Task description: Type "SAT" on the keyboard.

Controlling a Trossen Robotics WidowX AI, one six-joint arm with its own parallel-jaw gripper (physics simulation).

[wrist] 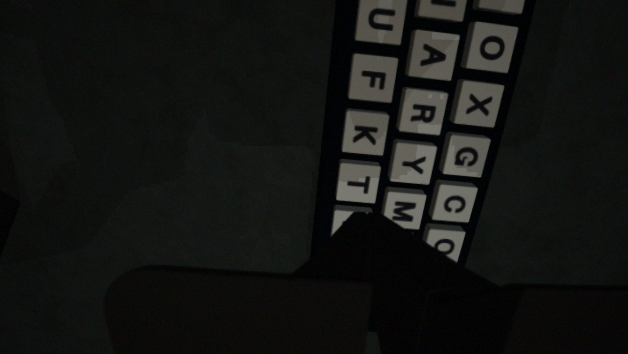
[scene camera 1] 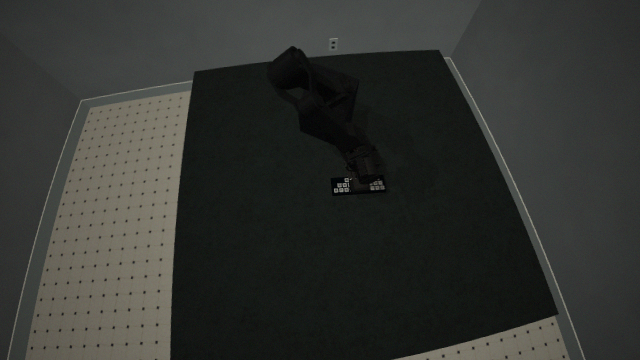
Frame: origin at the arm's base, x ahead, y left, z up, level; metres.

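Seen in the pictures: gripper, fingertip midpoint: [wrist: 365, 226] [scene camera 1: 351, 176]; arm's base, link origin: [scene camera 1: 341, 88].
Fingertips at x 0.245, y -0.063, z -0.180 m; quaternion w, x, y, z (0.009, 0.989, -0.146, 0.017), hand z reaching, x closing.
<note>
Offsets run from my fingertips to a thing's middle. Level surfaces: height alone.
A small black keyboard {0.019 m left, 0.027 m ahead, 0.034 m down} [scene camera 1: 358, 193] [wrist: 326, 150] with pale letter keys lies on the dark table; the arm covers its middle in the scene view. In the wrist view the T key {0.004 m left, 0.001 m ahead, 0.028 m down} [wrist: 358, 182] is just above the fingertips and the A key {0.042 m left, 0.036 m ahead, 0.028 m down} [wrist: 433, 55] is further up. The S key cannot be made out. My gripper [wrist: 365, 226] is shut and empty. Its dark tips overlap a partly hidden key {0.014 m right, 0.005 m back, 0.028 m down} [wrist: 342, 220] below T, beside the M key {0.012 m right, 0.016 m ahead, 0.028 m down} [wrist: 405, 209]. The gap between tips and keys is hard to judge.
The dark table top {0.043 m down} [scene camera 1: 300, 260] extends around the keyboard. The arm [scene camera 1: 330, 115] reaches from the table's back edge. A pale dotted floor [scene camera 1: 115, 200] is at the left, and walls with an outlet [scene camera 1: 333, 44] stand behind. Other keys include K {0.022 m left, 0.008 m ahead, 0.028 m down} [wrist: 365, 133] and Y {0.006 m left, 0.022 m ahead, 0.028 m down} [wrist: 413, 163].
</note>
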